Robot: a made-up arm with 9 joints. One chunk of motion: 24 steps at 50 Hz.
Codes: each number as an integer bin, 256 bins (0 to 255) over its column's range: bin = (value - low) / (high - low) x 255, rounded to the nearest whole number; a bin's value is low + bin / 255 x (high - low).
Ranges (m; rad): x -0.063..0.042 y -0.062..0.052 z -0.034..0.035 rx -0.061..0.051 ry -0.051..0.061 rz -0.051..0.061
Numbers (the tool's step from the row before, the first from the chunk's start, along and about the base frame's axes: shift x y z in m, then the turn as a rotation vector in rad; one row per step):
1: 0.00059 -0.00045 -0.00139 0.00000 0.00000 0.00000
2: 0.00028 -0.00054 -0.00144 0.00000 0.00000 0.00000
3: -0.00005 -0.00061 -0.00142 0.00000 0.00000 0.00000
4: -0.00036 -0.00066 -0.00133 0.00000 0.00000 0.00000
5: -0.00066 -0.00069 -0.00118 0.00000 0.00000 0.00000
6: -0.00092 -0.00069 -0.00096 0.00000 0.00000 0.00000
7: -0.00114 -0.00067 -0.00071 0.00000 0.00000 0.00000
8: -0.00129 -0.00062 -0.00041 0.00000 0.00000 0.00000
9: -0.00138 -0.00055 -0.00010 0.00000 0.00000 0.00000
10: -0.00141 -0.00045 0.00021 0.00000 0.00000 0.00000
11: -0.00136 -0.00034 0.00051 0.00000 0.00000 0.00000
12: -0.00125 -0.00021 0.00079 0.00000 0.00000 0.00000
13: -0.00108 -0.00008 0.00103 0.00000 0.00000 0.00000
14: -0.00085 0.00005 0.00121 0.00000 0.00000 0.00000
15: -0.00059 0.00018 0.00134 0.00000 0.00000 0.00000
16: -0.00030 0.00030 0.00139 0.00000 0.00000 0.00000
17: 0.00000 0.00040 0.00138 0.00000 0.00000 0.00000
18: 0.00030 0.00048 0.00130 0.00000 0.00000 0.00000
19: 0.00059 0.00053 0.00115 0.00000 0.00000 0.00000
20: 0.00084 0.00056 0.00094 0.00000 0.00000 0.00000
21: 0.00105 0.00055 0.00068 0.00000 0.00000 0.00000
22: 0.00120 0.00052 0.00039 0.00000 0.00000 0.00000
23: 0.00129 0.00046 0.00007 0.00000 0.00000 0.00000
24: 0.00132 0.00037 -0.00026 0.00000 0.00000 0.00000
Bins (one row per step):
1: 154 138 121 139 116 116
2: 154 137 120 139 116 116
3: 153 137 120 139 116 116
4: 152 137 121 139 116 116
5: 151 137 121 139 116 116
6: 151 137 122 139 116 116
7: 150 137 123 139 116 116
8: 150 137 124 139 116 116
9: 150 137 125 139 116 116
10: 150 138 126 139 116 116
11: 150 138 128 139 116 116
12: 150 138 129 139 116 116
13: 150 139 129 139 116 116
14: 151 139 130 139 116 116
15: 152 139 131 139 116 116
16: 152 139 131 139 116 116
17: 153 140 131 139 116 116
18: 154 140 130 139 116 116
19: 154 140 130 139 116 116
20: 155 140 129 139 116 116
21: 156 140 128 139 116 116
22: 156 140 127 139 116 116
23: 156 140 126 139 116 116
24: 156 140 125 139 116 116

